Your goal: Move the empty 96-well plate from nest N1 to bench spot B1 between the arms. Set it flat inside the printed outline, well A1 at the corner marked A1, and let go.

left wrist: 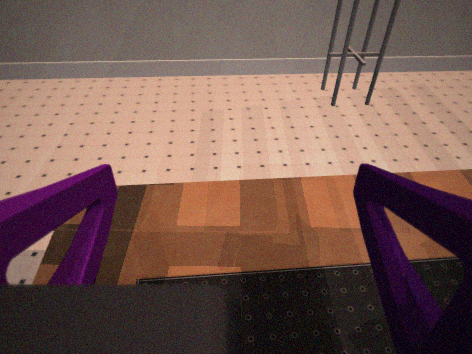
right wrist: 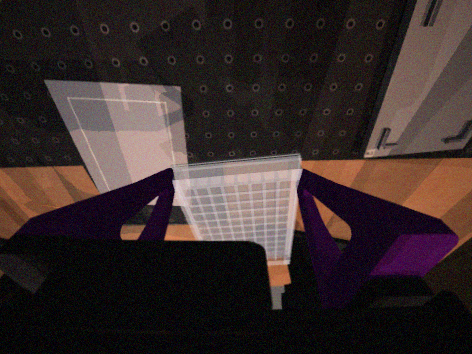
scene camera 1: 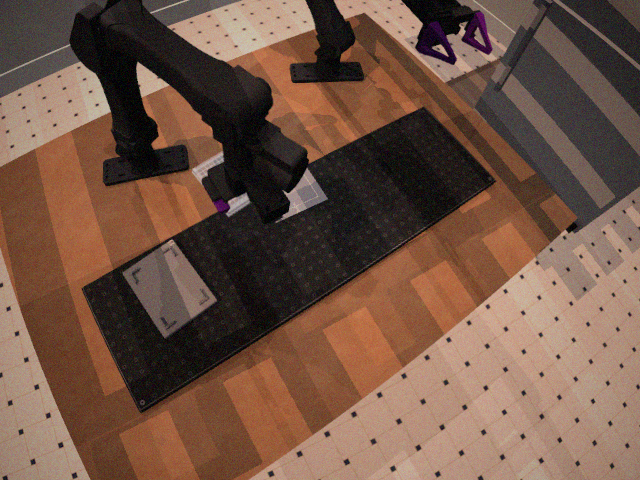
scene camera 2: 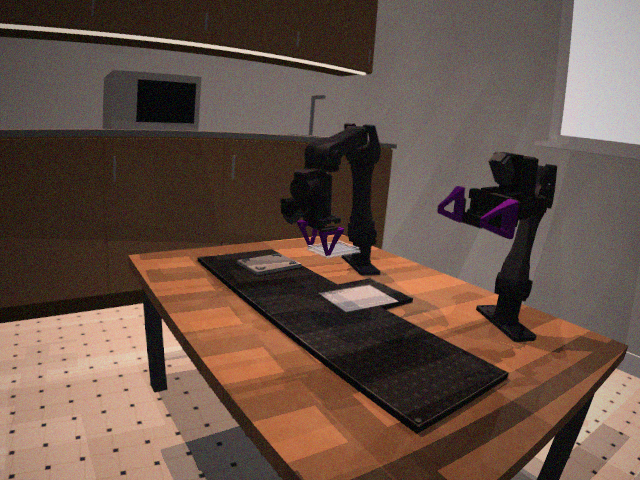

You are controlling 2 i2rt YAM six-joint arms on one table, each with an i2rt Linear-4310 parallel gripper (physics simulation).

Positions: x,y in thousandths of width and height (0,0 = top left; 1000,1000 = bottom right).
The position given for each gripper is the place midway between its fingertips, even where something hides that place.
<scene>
The left gripper (scene camera 2: 716,449) is open, holding nothing. The right gripper (scene camera 2: 499,522) carries a white well plate (right wrist: 541,564); nothing else touches it. Further things: a grey outline (scene camera 2: 549,624).
The left gripper is seen too in the left wrist view (left wrist: 499,501) and in scene camera 1 (scene camera 1: 740,120). The right gripper also shows in the right wrist view (right wrist: 499,499) and in scene camera 1 (scene camera 1: 382,418). The grey outline shows as well in the right wrist view (right wrist: 266,374) and in scene camera 1 (scene camera 1: 480,403). The left wrist view does not show the white well plate: it is out of frame.
</scene>
